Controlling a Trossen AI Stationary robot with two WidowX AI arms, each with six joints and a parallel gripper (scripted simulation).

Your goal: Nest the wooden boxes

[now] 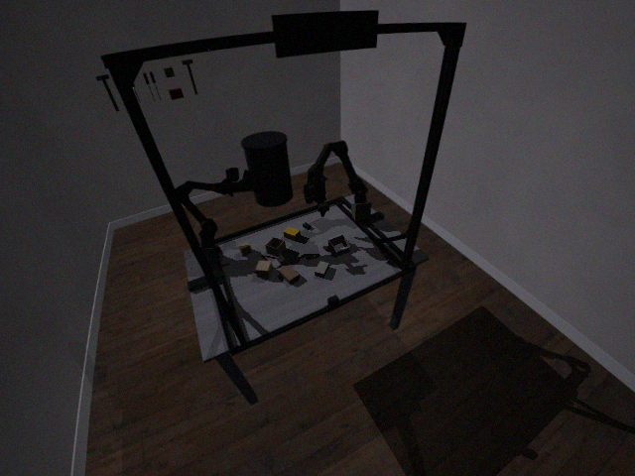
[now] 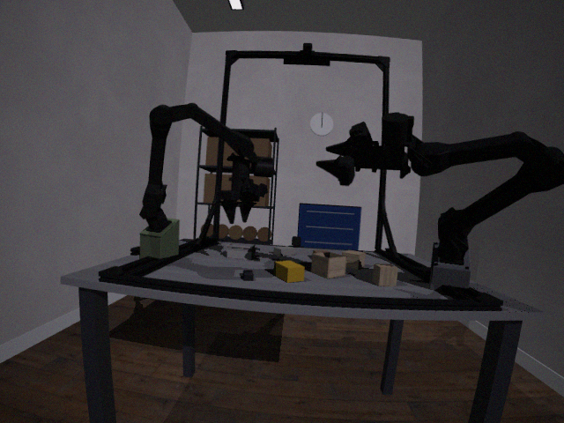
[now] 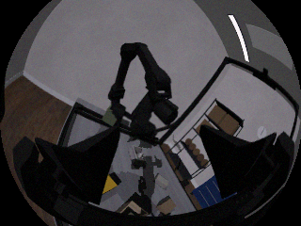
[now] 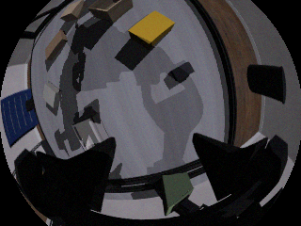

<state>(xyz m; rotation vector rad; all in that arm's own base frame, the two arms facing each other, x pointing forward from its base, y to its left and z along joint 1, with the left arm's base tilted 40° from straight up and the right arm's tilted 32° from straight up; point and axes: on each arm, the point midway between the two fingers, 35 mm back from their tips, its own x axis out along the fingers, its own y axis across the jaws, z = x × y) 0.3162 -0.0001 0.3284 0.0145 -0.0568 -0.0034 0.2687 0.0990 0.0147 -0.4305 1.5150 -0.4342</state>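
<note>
My left hand is 370 mm past the brown block and 340 mm above it. The rest, counted from my left hand: yellow block (330 mm below, 110 mm to the right, 70 mm behind); dark block (350 mm below, 220 mm to the right, 20 mm behind); pale block (400 mm behind, 340 mm below, 170 mm to the right).
</note>
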